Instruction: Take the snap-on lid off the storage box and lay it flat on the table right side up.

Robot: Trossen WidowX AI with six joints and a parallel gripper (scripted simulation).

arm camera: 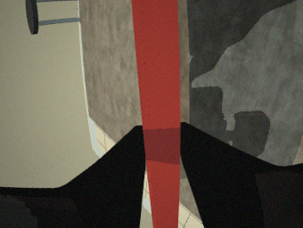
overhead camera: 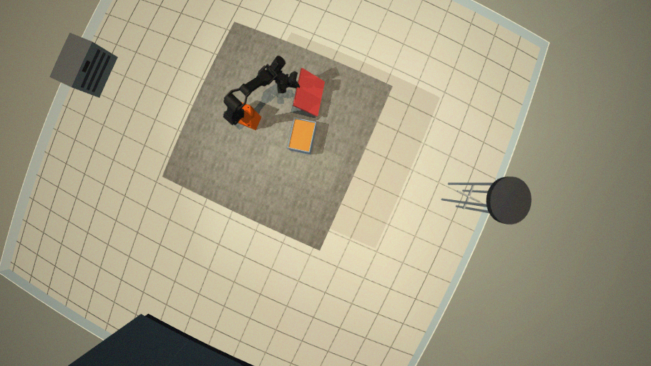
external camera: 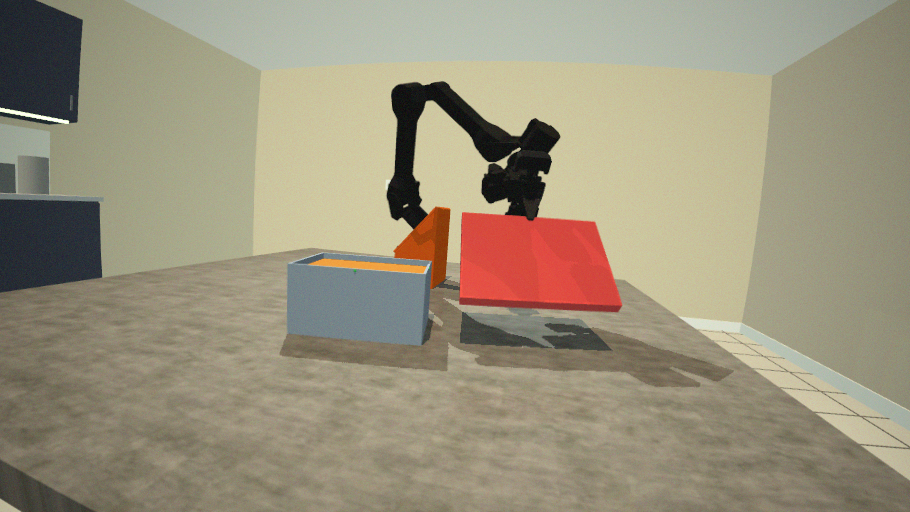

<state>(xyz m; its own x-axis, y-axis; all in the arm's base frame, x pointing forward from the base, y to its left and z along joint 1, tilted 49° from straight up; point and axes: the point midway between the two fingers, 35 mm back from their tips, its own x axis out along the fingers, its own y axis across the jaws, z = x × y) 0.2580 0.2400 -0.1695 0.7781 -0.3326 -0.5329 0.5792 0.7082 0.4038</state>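
Now: gripper tip 6 cm short of the red lid, 2 cm to the right of it and 5 cm above it. From my gripper tip the other things lie so: blue-grey storage box 13 cm ahead, 25 cm to the right, 13 cm below.
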